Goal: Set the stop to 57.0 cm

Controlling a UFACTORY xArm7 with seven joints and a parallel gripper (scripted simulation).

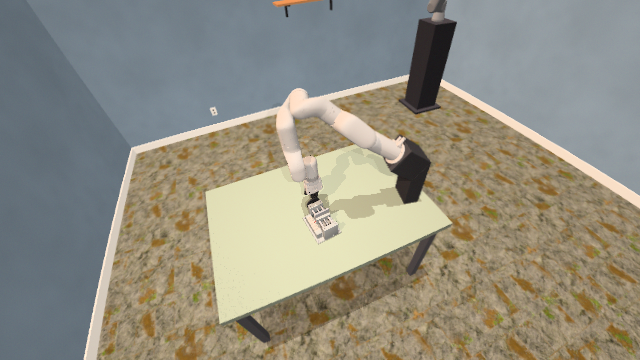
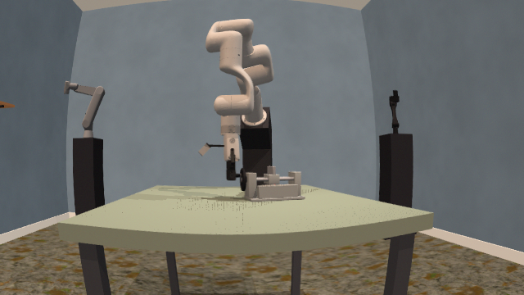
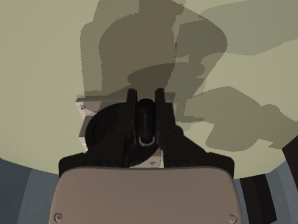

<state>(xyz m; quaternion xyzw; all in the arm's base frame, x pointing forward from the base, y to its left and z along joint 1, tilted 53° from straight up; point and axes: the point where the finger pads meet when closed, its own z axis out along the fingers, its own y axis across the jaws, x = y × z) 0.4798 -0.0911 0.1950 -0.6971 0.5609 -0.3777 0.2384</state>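
My hand is 2 cm to the right of the black handwheel and 1 cm above it. Round my hand: grey stop block: 15 cm to the left, 2 cm ahead.
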